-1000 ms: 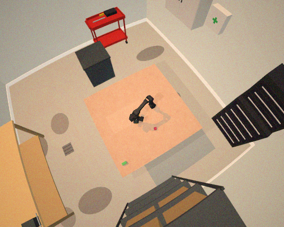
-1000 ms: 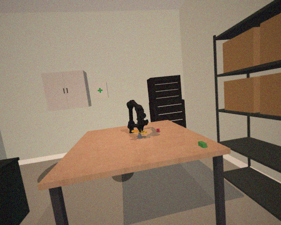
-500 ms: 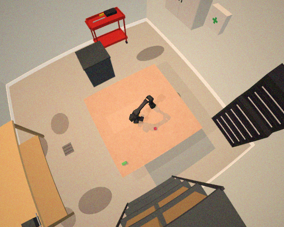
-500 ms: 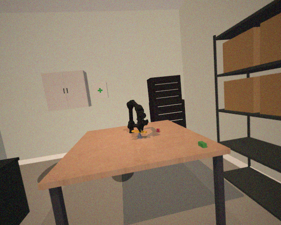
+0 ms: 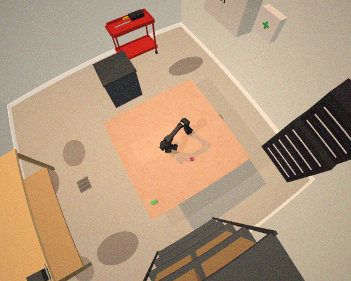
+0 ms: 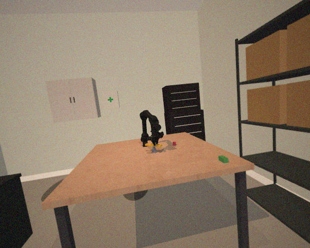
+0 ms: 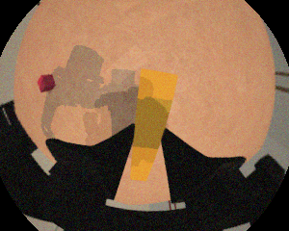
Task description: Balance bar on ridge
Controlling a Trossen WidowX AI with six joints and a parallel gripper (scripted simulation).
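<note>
Right now the yellow bar is 20 mm to the right of my gripper tip and 20 mm behind it. Round my gripper tip: green block: 430 mm ahead, 420 mm to the left, 60 mm below; red block: 230 mm to the left, 160 mm behind, 60 mm below.
</note>
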